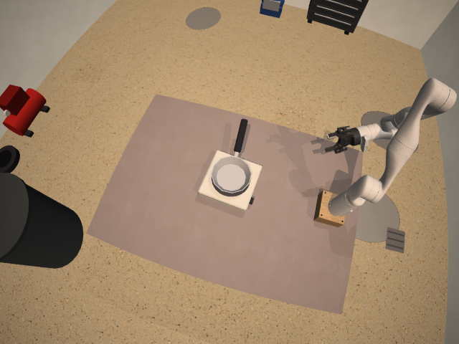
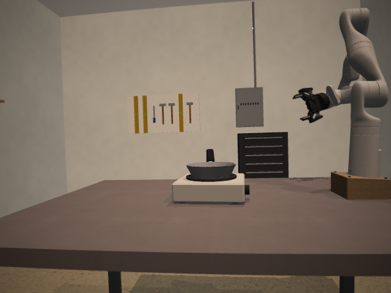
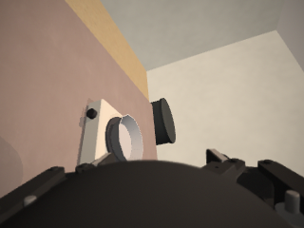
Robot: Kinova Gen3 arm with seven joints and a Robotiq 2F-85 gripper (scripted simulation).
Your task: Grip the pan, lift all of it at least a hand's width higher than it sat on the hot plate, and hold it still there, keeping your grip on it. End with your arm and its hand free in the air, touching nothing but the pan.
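Right now the grey pan is 350 mm ahead of my hand, 220 mm below it and 150 mm to the left of it. The rest, counted from my hand: hot plate: 310 mm ahead, 290 mm below, 210 mm to the left.
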